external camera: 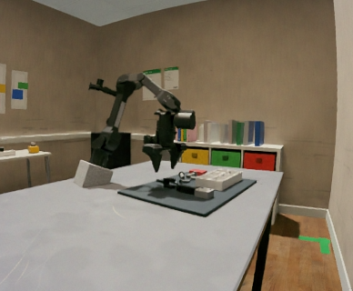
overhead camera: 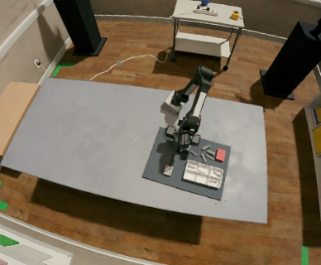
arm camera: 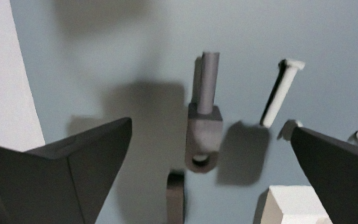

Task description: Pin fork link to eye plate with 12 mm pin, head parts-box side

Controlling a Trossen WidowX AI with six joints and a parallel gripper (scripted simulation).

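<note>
Now: hand 8 cm above the fork link and 1 cm short of it. Round my hand: eye plate: 9 cm ahead, 8 cm below, 4 cm to the right; mat: 10 cm below, 9 cm ahead, 6 cm to the left; thick pin: 15 cm to the left, 8 cm below.
</note>
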